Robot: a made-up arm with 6 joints.
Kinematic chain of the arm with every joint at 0, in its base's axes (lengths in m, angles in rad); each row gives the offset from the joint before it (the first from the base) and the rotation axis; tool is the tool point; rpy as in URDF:
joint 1: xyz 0 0 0.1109 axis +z
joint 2: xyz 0 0 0 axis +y
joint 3: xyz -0.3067 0 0.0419 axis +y
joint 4: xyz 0.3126 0 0.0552 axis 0.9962 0 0.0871
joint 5: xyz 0 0 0 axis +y
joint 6: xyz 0.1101 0 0.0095 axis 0.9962 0 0.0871
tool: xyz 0 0 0 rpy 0 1.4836 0
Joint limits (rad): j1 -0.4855..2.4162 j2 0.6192..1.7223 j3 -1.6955..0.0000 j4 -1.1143..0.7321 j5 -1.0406..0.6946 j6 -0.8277..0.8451
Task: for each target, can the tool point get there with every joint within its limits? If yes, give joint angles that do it. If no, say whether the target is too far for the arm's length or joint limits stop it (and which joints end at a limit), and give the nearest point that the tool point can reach.
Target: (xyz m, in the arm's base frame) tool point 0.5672 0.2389 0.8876
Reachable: no: too far | nearest point 0.3658 0.1541 0.6118 | short by 0.352 m
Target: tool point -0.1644 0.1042 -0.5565
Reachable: no: joint limits stop it (at a limit: joint 1, joint 2) | nearest point -0.1036 0.0848 -0.0176 | short by 0.543 m
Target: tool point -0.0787 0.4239 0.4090
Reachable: yes | joints 1.6487 1.5175 -1.1697 -0.6027 -0.8131 0.1937
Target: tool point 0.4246 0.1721 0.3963
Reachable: yes | joints 0.3768 1.5569 -1.4348 0.1074 0.3224 -0.4319
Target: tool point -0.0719 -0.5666 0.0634
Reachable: no: joint limits stop it (at a limit: joint 1, joint 4, joint 5) | nearest point 0.1479 -0.1500 0.0634 | short by 0.471 m
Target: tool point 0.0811 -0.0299 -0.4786
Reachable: no: joint limits stop it (at a limit: joint 2, joint 3) | nearest point 0.0876 -0.0323 -0.0201 | short by 0.459 m
